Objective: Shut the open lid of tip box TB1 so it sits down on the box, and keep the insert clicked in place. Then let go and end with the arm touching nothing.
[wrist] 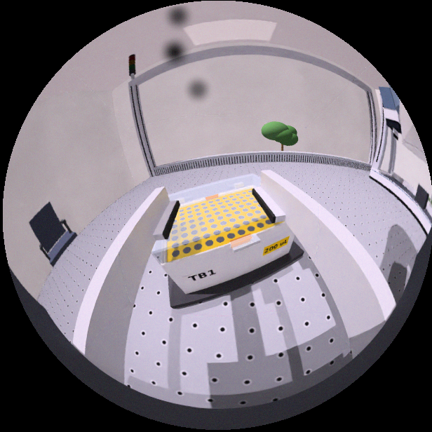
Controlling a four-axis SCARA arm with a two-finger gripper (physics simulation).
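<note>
Tip box TB1 (202,276) stands in the middle of the wrist view, a white body with a yellow "200 uL" label. Its yellow insert (216,216) with rows of holes shows level inside, through the clear lid. The clear lid (187,194) lies over the box; its pale rim shows at the far side and the near left corner. I cannot tell whether it sits fully down. My gripper (213,187) is shut, with nothing between its black-padded tips, which stand a little apart at their narrowest. They overlap the left and right parts of the lid in view; contact cannot be told.
The box stands on a dark base (187,302) on the perforated table (222,345). Shadows fall across the near part. A slatted edge strip (260,159) runs along the back. A chair (51,232) is at the left, a tree (280,132) beyond the back.
</note>
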